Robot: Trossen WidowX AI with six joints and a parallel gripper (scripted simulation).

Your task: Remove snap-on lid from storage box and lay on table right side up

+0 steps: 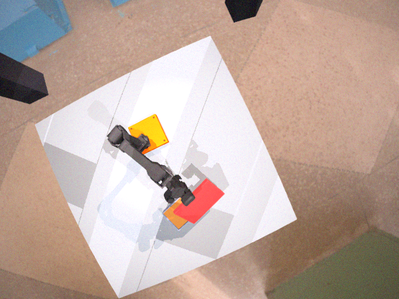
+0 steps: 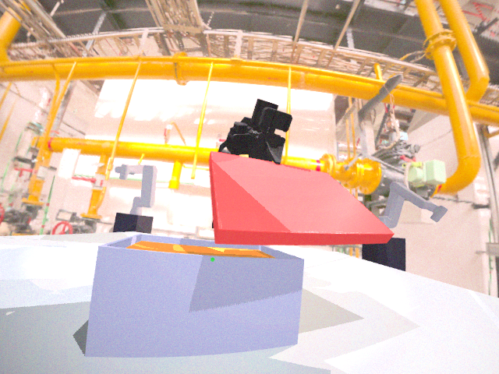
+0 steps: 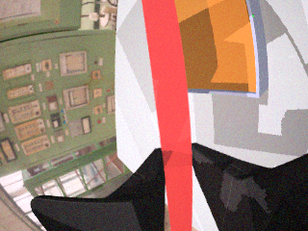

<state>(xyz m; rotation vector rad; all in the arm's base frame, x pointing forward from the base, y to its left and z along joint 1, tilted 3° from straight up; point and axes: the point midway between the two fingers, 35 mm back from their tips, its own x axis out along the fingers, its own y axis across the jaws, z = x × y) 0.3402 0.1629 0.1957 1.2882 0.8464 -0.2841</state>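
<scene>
Right now the lid is 60 mm ahead of my gripper tip, 50 mm below it and 30 mm to the left of it. Round my gripper tip: storage box 190 mm below, 90 mm to the right, 90 mm ahead.
</scene>
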